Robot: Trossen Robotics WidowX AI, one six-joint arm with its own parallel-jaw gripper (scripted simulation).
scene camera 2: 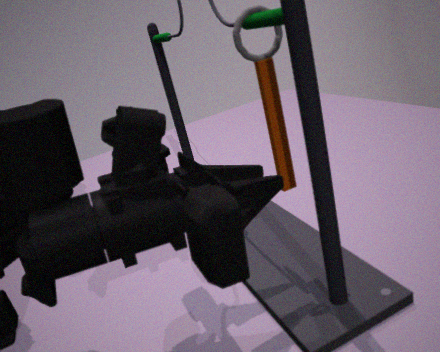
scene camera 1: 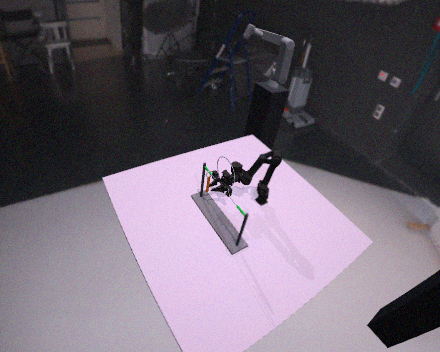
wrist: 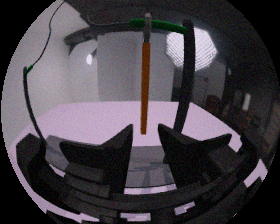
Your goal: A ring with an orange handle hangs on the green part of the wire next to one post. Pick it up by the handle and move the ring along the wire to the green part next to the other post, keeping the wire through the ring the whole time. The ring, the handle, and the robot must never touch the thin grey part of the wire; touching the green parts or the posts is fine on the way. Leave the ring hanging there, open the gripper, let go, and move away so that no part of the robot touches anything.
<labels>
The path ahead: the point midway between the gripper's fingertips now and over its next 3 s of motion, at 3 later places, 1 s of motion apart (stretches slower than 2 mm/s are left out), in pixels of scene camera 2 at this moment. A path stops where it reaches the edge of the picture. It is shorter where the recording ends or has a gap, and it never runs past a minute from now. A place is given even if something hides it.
My gripper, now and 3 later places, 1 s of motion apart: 272,175; 312,163; 313,153; 308,150
</labels>
